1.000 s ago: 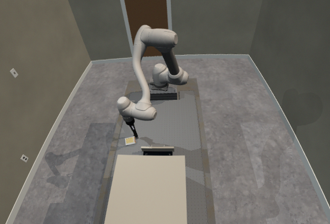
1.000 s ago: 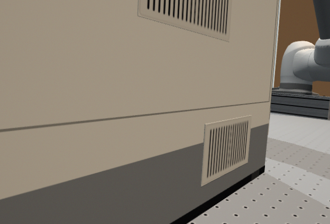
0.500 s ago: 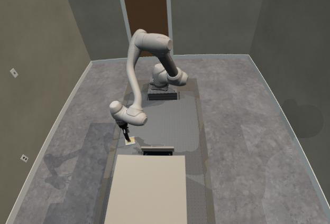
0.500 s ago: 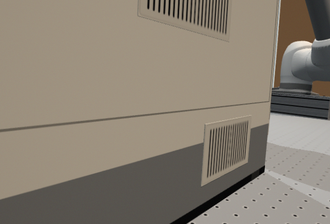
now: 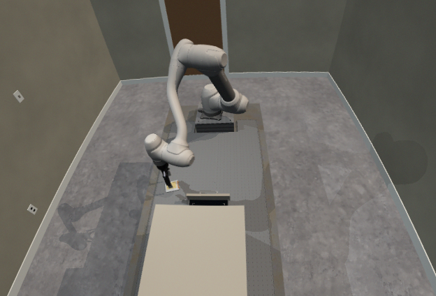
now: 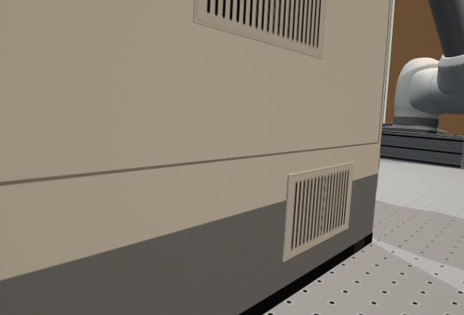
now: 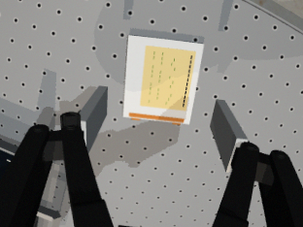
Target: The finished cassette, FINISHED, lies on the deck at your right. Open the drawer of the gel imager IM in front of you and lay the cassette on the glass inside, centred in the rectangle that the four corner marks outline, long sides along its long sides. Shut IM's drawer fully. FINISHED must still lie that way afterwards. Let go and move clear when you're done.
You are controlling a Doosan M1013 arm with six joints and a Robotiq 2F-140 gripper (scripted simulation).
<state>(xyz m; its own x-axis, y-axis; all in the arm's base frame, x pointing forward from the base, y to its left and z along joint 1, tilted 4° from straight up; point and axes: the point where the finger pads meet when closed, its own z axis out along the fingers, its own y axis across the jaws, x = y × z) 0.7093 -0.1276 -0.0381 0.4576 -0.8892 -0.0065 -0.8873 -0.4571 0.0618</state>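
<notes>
My hand is 1 cm to the right of the cassette and 9 cm above it.
</notes>
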